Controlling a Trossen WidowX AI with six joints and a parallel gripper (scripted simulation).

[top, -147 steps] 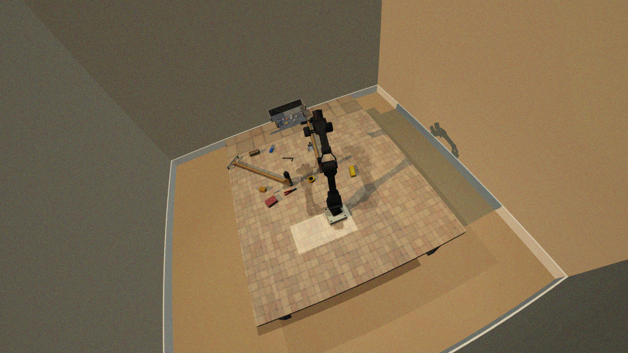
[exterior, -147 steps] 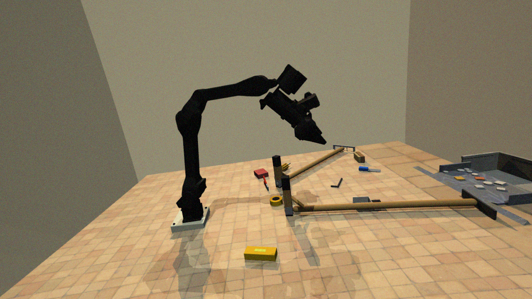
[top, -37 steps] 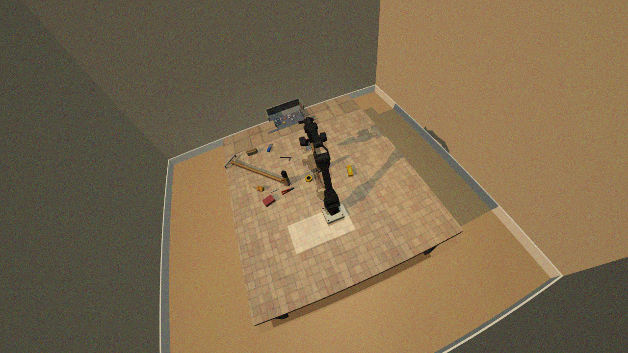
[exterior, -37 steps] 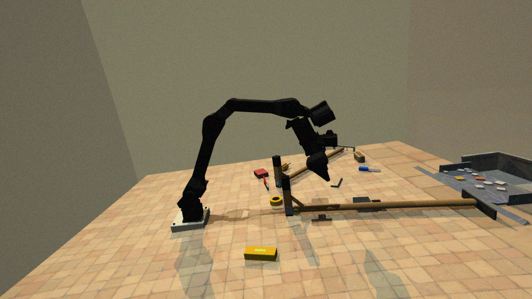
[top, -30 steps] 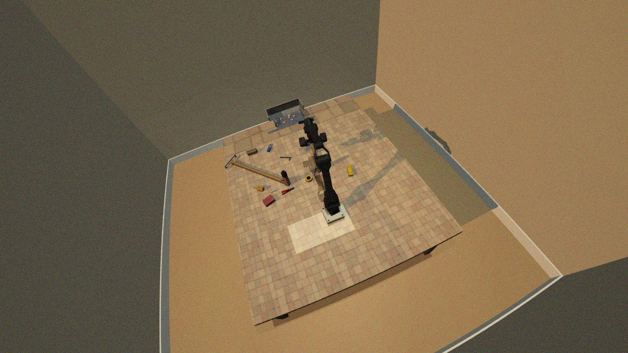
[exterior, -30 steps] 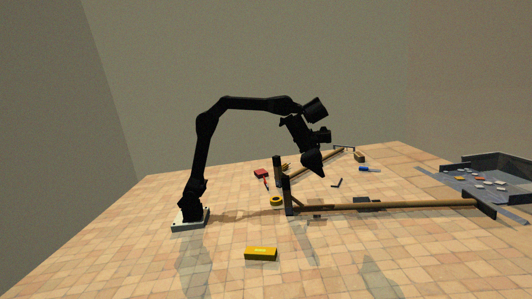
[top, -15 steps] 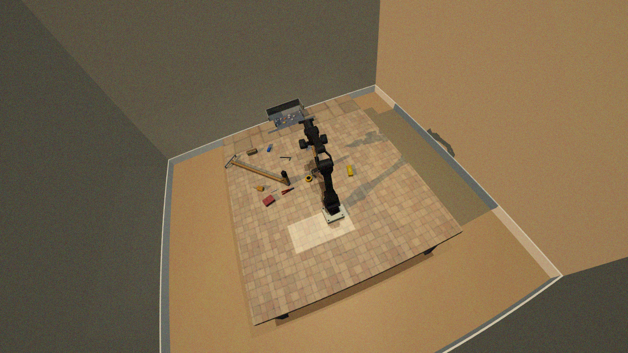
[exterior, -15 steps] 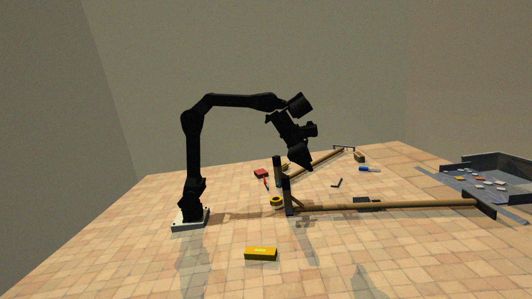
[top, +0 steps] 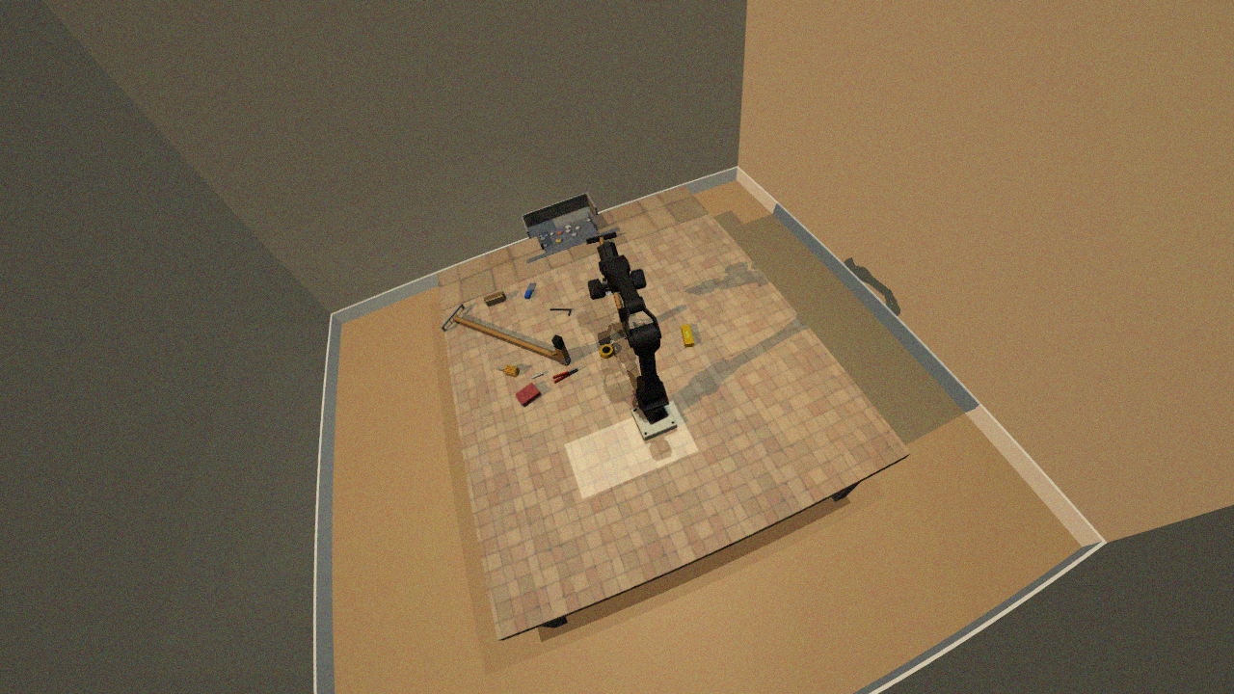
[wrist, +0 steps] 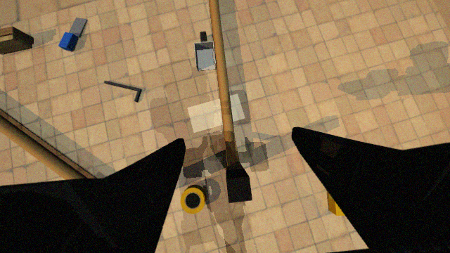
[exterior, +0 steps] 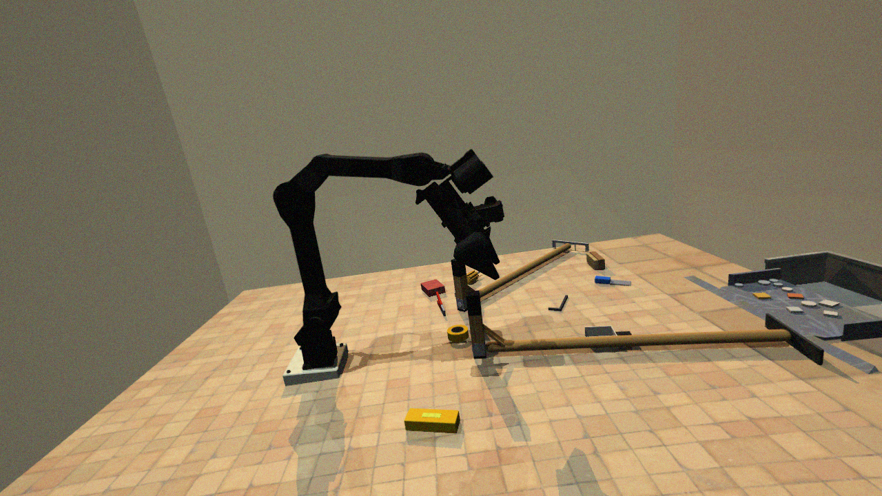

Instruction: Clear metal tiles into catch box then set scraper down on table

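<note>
The yellow tape roll lies 180 mm below my gripper tip, 120 mm to the left of it and 80 mm behind it. From my gripper tip the other things lie so: yellow block 180 mm below, 180 mm behind, 160 mm to the right; hex key 190 mm below, 190 mm ahead, 180 mm to the left; small grey box 220 mm ahead, 180 mm below, 20 mm to the right.
</note>
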